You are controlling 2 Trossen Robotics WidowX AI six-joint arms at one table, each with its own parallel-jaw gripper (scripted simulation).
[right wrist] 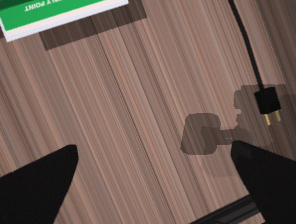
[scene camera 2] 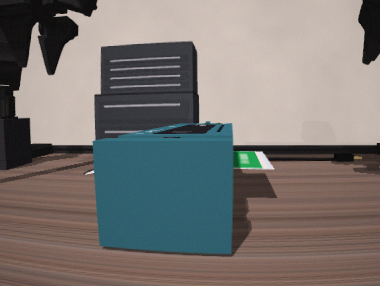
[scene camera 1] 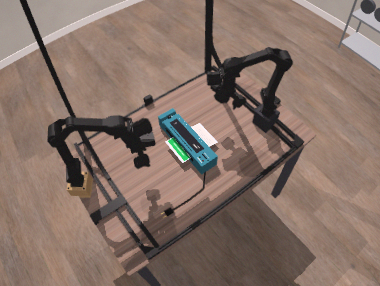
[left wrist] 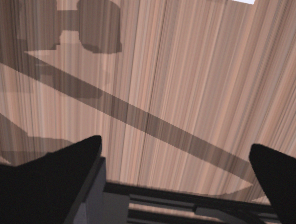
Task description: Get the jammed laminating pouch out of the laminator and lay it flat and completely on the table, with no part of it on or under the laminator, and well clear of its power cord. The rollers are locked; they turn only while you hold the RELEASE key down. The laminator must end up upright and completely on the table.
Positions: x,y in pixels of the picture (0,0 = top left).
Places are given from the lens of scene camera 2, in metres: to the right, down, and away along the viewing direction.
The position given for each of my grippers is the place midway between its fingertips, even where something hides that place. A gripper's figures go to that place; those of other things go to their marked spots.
my left gripper (scene camera 2: 38,71): -0.23, -0.11, 0.43
teal laminator (scene camera 2: 153,193): -0.02, 0.03, 0.21
